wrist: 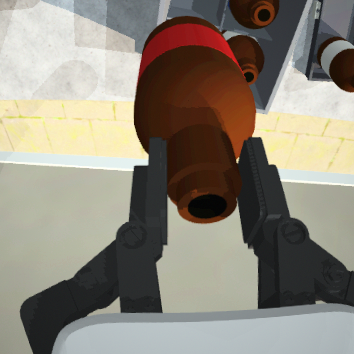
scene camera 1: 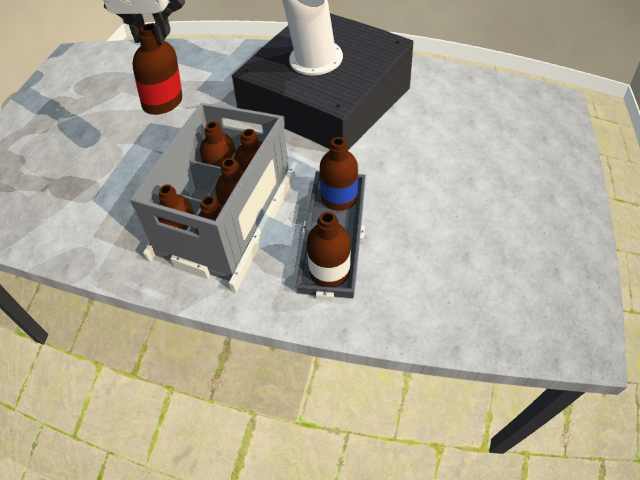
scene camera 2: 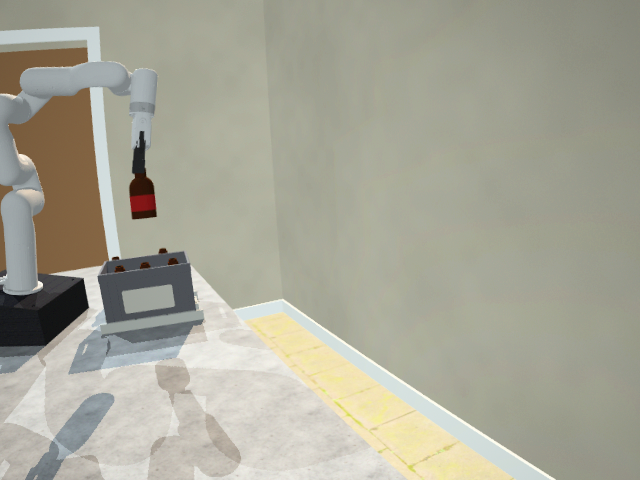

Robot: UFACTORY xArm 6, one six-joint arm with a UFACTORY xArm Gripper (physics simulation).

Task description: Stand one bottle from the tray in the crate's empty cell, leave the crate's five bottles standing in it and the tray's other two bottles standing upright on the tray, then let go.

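Places are measured from the arm's base along level axes (x ahead, y left, z up), in millimetres.
Where they show: gripper, fingertip midpoint: (wrist: pixel 202 156) (scene camera 1: pixel 152 37) (scene camera 2: pixel 138 173); arm's base, origin of the base link: (scene camera 1: pixel 316 58) (scene camera 2: pixel 23 288).
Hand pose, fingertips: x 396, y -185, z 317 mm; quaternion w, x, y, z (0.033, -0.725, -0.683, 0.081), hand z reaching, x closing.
Things, the pixels of their top centre, and the offset from my fingertips. "spot": a spot on its surface instead. Level surfaces: height alone.
- red-labelled bottle, middle of its top: (wrist: pixel 190 204) (scene camera 1: pixel 145 26) (scene camera 2: pixel 139 164) dx +5, dy -5, dz +25 mm
- grey crate, middle of its top: (wrist: pixel 233 11) (scene camera 1: pixel 207 155) (scene camera 2: pixel 144 262) dx -6, dy +44, dz -272 mm
- dark tray, surface spot: (scene camera 1: pixel 343 292) spot: dx +156, dy +307, dz -425 mm
- blue-labelled bottle, middle of its top: (scene camera 1: pixel 338 141) dx -74, dy +273, dz -288 mm
- white-labelled bottle, middle of its top: (scene camera 1: pixel 327 217) dx +103, dy +275, dz -288 mm
- grey table, its level: dz -448 mm
My gripper (scene camera 1: pixel 148 40) (scene camera 2: pixel 138 171) (wrist: pixel 202 156) is shut on the neck of the red-labelled bottle (scene camera 1: pixel 157 87) (scene camera 2: pixel 142 202) (wrist: pixel 192 95). The bottle hangs nearly upright, its base well above the crate's rim. The grey crate (scene camera 1: pixel 186 240) (scene camera 2: pixel 112 297) (wrist: pixel 275 65) holds five brown bottles standing in it. Its empty cell (scene camera 1: pixel 205 178) is the middle one of the left row in the first scene view. On the dark tray (scene camera 1: pixel 343 292) stand the blue-labelled bottle (scene camera 1: pixel 338 173) and the white-labelled bottle (scene camera 1: pixel 329 250) (wrist: pixel 343 65), upright and apart. The tray does not show in the second scene view.
The black base block (scene camera 1: pixel 289 77) (scene camera 2: pixel 62 310) of the arm stands behind the crate and tray. Pale strips (scene camera 1: pixel 190 266) (scene camera 2: pixel 155 322) lie along the crate's foot. The grey table (scene camera 1: pixel 465 206) (scene camera 2: pixel 289 423) has its front edge nearest the first scene camera.
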